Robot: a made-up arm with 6 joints. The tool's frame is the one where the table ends. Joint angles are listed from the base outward.
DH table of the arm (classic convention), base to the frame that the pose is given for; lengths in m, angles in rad. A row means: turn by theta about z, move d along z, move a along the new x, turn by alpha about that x. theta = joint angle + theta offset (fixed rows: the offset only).
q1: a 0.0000; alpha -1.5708; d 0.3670; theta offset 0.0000
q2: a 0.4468; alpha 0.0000; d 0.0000; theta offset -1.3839
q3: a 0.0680; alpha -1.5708; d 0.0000; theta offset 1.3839
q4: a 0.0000; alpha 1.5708; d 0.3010; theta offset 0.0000
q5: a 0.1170; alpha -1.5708; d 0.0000; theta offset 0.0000
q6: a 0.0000; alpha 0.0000; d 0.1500; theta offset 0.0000
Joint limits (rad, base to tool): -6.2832..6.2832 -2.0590..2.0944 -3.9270..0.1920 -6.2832..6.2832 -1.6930..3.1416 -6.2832..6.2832
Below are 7 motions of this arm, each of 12 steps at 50 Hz.
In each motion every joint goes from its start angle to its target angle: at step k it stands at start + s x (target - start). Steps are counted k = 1, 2, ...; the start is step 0. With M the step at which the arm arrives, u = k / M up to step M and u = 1 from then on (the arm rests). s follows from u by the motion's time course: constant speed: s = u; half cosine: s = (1 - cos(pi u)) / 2; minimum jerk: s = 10 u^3 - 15 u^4 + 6 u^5.
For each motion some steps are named. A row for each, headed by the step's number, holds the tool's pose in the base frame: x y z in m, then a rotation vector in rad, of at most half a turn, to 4 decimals.
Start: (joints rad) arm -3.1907 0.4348 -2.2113 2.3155 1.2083 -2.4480
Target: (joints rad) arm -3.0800 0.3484 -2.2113 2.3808 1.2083 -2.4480
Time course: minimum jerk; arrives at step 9
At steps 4, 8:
4: -0.6658 -0.0674 0.9820 0.6823 -0.3726 0.4162
8: -0.6271 -0.1061 1.0177 0.6693 -0.2913 0.4761

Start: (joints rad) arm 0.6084 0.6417 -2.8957 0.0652 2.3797 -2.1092
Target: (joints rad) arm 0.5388 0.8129 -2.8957 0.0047 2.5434 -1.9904
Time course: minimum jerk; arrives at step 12
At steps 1, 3, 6, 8, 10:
1: 0.4995 0.3625 0.7480 -0.5713 -2.9640 0.0917
3: 0.5056 0.3602 0.7360 -0.6006 -2.9372 0.1323
6: 0.5282 0.3490 0.6880 -0.7121 -2.8225 0.2924
8: 0.5425 0.3389 0.6535 -0.7870 -2.7324 0.4061
10: 0.5501 0.3322 0.6330 -0.8292 -2.6759 0.4730

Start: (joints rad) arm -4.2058 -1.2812 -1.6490 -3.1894 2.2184 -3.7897
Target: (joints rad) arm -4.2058 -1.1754 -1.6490 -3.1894 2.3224 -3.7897
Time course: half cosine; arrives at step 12
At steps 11, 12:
11: 0.2492 -0.4678 0.9622 0.5100 2.1253 -1.0637
12: 0.2487 -0.4670 0.9628 0.5100 2.1252 -1.0636

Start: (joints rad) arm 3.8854 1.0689 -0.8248 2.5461 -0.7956 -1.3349
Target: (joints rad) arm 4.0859 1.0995 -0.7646 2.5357 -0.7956 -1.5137
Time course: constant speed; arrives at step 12
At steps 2, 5, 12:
2: -0.2581 -0.1048 0.2143 0.4433 2.5983 1.4579
5: -0.2493 -0.1135 0.2148 0.3056 2.5969 1.4787
12: -0.2281 -0.1316 0.2166 -0.0105 2.5652 1.5264

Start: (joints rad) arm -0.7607 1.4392 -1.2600 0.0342 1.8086 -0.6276
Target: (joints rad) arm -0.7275 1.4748 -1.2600 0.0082 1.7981 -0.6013
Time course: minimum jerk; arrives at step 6
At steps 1, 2, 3, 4, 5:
1: 0.2030 -0.1848 -0.0126 -1.2881 0.1129 1.5114
2: 0.2019 -0.1826 -0.0147 -1.2862 0.1084 1.5254
3: 0.1999 -0.1790 -0.0180 -1.2830 0.1009 1.5485
4: 0.1978 -0.1755 -0.0213 -1.2799 0.0932 1.5716
5: 0.1966 -0.1733 -0.0233 -1.2779 0.0886 1.5855

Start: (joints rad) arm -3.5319 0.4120 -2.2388 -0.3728 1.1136 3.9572
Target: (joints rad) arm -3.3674 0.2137 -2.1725 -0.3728 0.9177 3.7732
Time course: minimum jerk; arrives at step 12
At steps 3, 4, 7, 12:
3: -0.6436 0.2832 0.8616 -2.2798 1.4418 1.1477
4: -0.6404 0.2675 0.8768 -2.2952 1.3900 1.1952
7: -0.6196 0.2030 0.9381 -2.3383 1.1689 1.3912
12: -0.5949 0.1546 0.9835 -2.3476 0.9925 1.5412

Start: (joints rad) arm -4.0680 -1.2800 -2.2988 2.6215 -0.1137 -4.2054
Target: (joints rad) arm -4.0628 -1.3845 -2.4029 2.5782 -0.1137 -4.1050
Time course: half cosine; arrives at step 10
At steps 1, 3, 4, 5, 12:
1: 0.3782 -0.3928 0.9865 -0.2143 0.4034 -2.4643
3: 0.3913 -0.4078 0.9729 -0.2282 0.4503 -2.4446
4: 0.4012 -0.4191 0.9620 -0.2386 0.4861 -2.4291
5: 0.4120 -0.4313 0.9495 -0.2496 0.5257 -2.4114
12: 0.4457 -0.4692 0.9056 -0.2826 0.6528 -2.3509

